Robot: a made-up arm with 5 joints.
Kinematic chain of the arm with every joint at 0, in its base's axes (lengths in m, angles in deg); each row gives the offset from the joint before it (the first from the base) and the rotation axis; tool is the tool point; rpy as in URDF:
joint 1: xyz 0.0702 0 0.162 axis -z
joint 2: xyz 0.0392 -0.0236 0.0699 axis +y
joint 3: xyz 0.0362 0 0.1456 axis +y
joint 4: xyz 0.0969 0 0.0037 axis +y
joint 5: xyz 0.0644 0.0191 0 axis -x
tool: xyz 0 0 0 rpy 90 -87.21 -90
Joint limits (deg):
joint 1: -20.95..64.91
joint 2: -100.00..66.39
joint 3: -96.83..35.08
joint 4: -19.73..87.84
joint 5: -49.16..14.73
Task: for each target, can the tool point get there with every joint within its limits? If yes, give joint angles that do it. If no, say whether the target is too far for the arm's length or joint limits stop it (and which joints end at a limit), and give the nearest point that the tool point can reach.
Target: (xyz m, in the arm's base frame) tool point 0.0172 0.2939 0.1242
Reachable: no: joint limits stop it (at a limit: joint 1, joint 2, joint 3, joint 4) | nearest point -0.0415 0.2280 0.1723 | short by 0.101 m
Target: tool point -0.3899 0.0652 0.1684
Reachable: no: too far | nearest point -0.1956 0.0377 0.2093 | short by 0.200 m
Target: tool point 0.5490 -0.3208 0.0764
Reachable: no: too far | nearest point 0.3473 -0.1856 0.1891 | short by 0.268 m
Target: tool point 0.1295 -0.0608 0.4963
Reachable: yes | joints 42.68 -26.00 -52.09 58.07 -34.43
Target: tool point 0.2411 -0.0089 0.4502
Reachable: yes | joints 1.46 -14.31 -28.63 43.37 -32.10
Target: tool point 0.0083 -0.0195 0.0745
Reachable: no: joint limits stop it (at a limit: joint 1, joint 2, joint 3) | nearest point 0.1142 -0.1047 0.1334 | short by 0.148 m
